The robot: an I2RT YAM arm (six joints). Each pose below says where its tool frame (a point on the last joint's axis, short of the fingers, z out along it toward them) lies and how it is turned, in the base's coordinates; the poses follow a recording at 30 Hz.
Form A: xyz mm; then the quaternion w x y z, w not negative.
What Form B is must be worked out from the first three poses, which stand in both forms.
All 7 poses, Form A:
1: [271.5 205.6 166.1 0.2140 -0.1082 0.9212 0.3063]
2: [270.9 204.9 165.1 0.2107 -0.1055 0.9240 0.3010]
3: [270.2 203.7 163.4 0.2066 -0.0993 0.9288 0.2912]
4: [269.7 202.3 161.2 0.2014 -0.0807 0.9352 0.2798]
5: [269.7 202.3 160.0 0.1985 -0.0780 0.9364 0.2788]
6: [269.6 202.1 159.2 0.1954 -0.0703 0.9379 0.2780]
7: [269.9 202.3 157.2 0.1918 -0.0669 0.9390 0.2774]
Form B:
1:
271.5 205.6 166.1
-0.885 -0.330 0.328
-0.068 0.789 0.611
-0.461 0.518 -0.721

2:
270.9 204.9 165.1
-0.889 -0.322 0.326
-0.068 0.797 0.601
-0.453 0.512 -0.730

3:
270.2 203.7 163.4
-0.895 -0.305 0.326
-0.064 0.811 0.582
-0.442 0.500 -0.745

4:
269.7 202.3 161.2
-0.906 -0.264 0.332
-0.038 0.830 0.556
-0.422 0.491 -0.762

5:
269.7 202.3 160.0
-0.909 -0.257 0.328
-0.035 0.832 0.553
-0.415 0.491 -0.766

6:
269.6 202.1 159.2
-0.914 -0.240 0.327
-0.023 0.836 0.549
-0.406 0.494 -0.769

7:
269.9 202.3 157.2
-0.917 -0.232 0.323
-0.019 0.837 0.547
-0.397 0.495 -0.773

